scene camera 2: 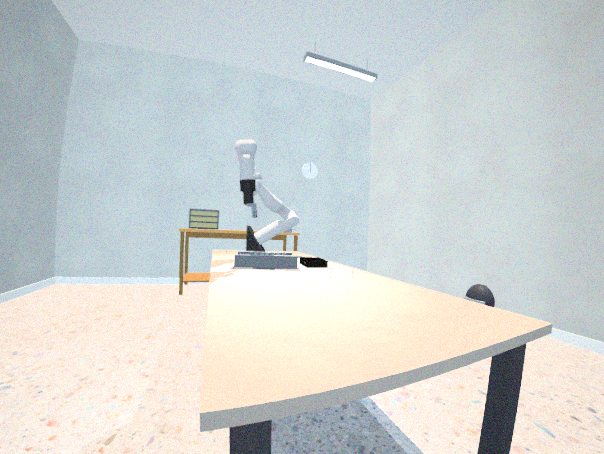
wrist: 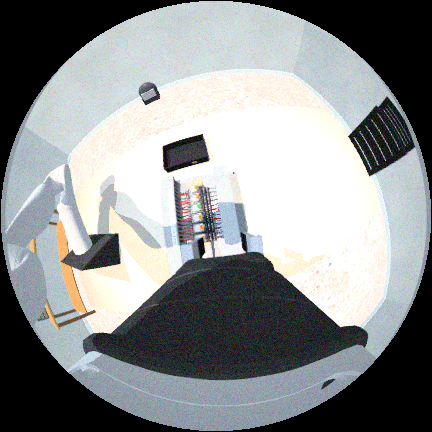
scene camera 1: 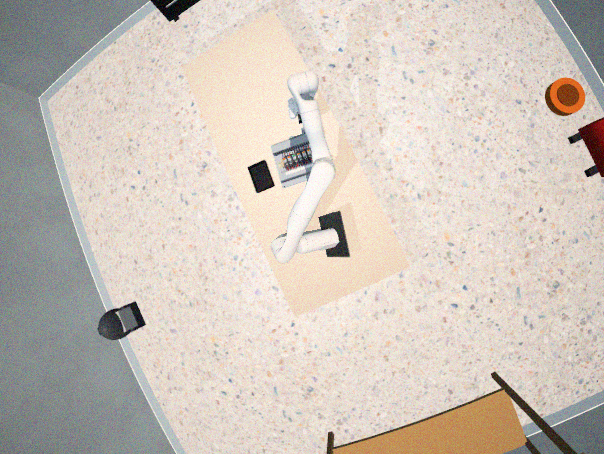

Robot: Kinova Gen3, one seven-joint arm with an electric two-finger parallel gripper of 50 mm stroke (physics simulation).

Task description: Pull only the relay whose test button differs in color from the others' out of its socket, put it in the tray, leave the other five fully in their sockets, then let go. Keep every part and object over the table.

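Seen in the pictures: gripper, fingertip midpoint: [scene camera 2: 254, 217] [wrist: 222, 242] [scene camera 1: 302, 128]; arm's base, origin of the base link: [scene camera 2: 257, 239] [wrist: 83, 247] [scene camera 1: 333, 236].
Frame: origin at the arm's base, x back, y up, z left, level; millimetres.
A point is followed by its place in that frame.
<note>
The relay with the green test button [wrist: 199, 206] @[x -497, y -45, z -4 mm] sits in the row in the wrist view, third from the tray end. The other relays there, such as the neighbour [wrist: 200, 216] @[x -492, y -43, z -31 mm], show orange buttons. The row stands in a grey housing [scene camera 1: 295, 181] [scene camera 2: 266, 261] @[x -582, y -78, z -52 mm] [wrist: 231, 220] @[x -566, y -50, z -67 mm] with red and dark wires on both sides. My gripper [scene camera 2: 254, 215] @[x -532, y 132, z -109 mm] [wrist: 222, 242] @[x -532, y 132, z -109 mm] is open and empty, high above the housing, its fingers framing the row's near end in the wrist view. The black tray [scene camera 1: 261, 176] @[x -500, y -109, z 229 mm] [scene camera 2: 314, 262] @[x -572, y -86, z 202 mm] [wrist: 185, 152] @[x -498, y -109, z 235 mm] lies beside the housing, with a small yellow mark on its near wall. The arm covers part of the housing in scene camera 1.
The light wooden table [scene camera 1: 240, 90] @[x -1067, y -113, z 115 mm] [scene camera 2: 350, 340] @[x -1363, y -113, z -67 mm] carries the housing, the tray and the arm's black base plate [scene camera 1: 343, 245] @[x 58, y 65, z -29 mm] [wrist: 107, 255] @[x -111, y -43, z -52 mm]. My white arm [scene camera 1: 315, 190] @[x -197, y 348, z -37 mm] [scene camera 2: 272, 200] @[x -209, y 260, z 51 mm] reaches over the housing. A wooden bench [scene camera 1: 430, 425] [scene camera 2: 230, 231] stands away from the table.
</note>
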